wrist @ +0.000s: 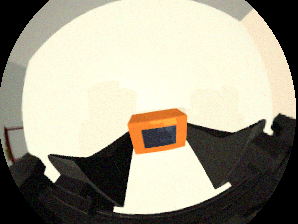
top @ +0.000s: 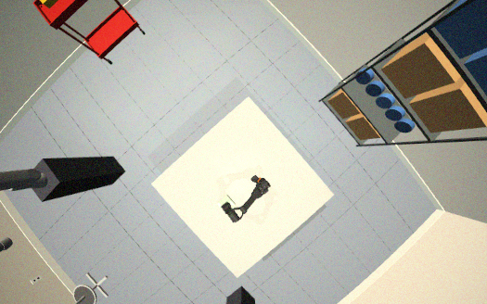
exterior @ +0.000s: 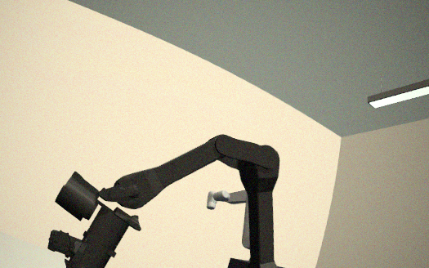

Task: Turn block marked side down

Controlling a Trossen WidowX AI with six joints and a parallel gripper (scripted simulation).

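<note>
My gripper tip is now 1 cm below the orange block.
</note>
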